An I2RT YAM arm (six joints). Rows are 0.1 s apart.
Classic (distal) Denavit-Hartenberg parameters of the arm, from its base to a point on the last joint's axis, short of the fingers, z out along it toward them. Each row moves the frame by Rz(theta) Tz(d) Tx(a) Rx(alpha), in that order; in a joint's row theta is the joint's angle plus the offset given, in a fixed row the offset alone. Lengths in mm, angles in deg.
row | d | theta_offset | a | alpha
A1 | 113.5 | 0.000 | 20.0 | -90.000
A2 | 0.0 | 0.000 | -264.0 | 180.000
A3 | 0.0 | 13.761 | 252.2 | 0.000
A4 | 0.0 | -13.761 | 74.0 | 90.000
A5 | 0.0 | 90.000 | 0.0 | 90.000
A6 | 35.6 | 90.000 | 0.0 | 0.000
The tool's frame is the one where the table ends.
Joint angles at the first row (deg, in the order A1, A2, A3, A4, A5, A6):
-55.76, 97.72, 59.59, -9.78, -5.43, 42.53
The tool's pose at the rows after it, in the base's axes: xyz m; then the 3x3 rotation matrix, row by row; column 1 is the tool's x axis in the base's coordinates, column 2 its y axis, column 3 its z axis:
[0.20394 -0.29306 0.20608], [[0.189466 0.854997 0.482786], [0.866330 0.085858 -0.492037], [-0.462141 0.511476 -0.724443]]
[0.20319 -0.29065 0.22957], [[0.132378 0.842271 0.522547], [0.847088 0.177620 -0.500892], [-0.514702 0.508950 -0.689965]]
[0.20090 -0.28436 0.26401], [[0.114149 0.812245 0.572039], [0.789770 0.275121 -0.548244], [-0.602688 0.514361 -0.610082]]
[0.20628 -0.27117 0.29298], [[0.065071 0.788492 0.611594], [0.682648 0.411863 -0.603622], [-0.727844 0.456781 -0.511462]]
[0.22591 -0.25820 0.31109], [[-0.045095 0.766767 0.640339], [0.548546 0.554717 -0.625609], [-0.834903 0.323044 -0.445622]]
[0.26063 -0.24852 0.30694], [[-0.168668 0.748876 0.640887], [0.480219 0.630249 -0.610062], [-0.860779 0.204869 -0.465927]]
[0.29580 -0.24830 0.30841], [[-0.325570 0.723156 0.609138], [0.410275 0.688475 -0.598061], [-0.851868 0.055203 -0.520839]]
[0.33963 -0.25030 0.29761], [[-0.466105 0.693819 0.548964], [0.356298 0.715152 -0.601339], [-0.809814 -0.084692 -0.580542]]
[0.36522 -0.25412 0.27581], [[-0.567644 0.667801 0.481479], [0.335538 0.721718 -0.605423], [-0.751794 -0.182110 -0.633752]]
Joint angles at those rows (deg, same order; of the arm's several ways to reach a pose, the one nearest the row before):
-55.87, 95.83, 61.10, -12.16, -7.10, 40.38
-55.92, 93.15, 62.96, -14.09, -8.75, 36.24
-55.72, 88.78, 64.52, -13.94, -9.43, 33.13
-53.54, 84.86, 64.94, -11.15, -7.65, 27.53
-49.27, 84.22, 66.80, -9.12, -4.42, 18.95
-43.64, 88.20, 70.03, -9.61, -0.05, 13.36
-39.63, 94.53, 78.25, -15.20, 4.13, 6.24
-35.57, 103.50, 87.85, -20.44, 9.78, 1.09
-33.75, 110.11, 92.99, -23.58, 13.65, -2.14

